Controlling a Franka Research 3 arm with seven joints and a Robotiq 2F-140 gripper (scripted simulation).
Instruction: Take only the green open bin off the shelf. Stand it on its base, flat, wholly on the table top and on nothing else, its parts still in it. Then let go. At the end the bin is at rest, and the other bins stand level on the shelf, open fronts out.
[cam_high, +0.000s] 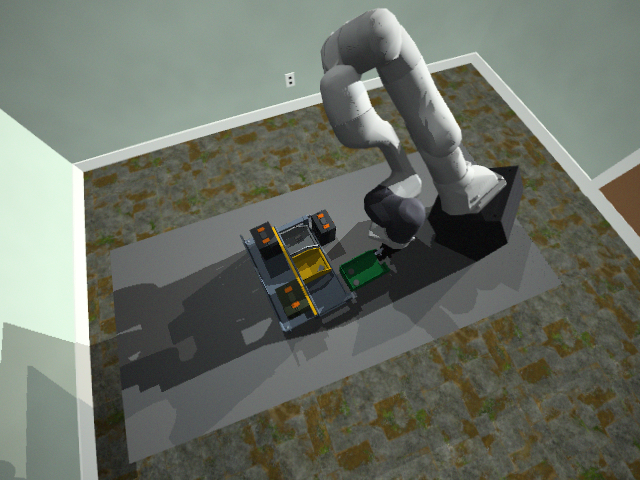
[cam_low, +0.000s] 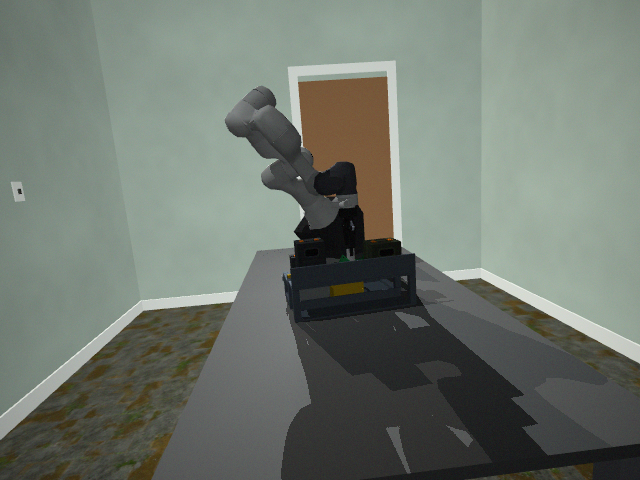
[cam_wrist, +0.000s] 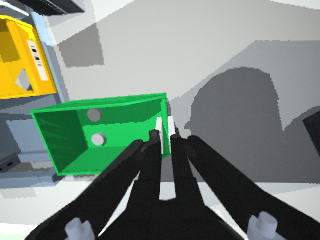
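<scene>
The green open bin lies 80 mm ahead of my hand, 10 mm to the right of it and 20 mm below it. Round my hand: yellow rail (320 mm ahead, 140 mm to the right, 30 mm above); then yellow bin (270 mm ahead, 140 mm to the right, 30 mm below).
</scene>
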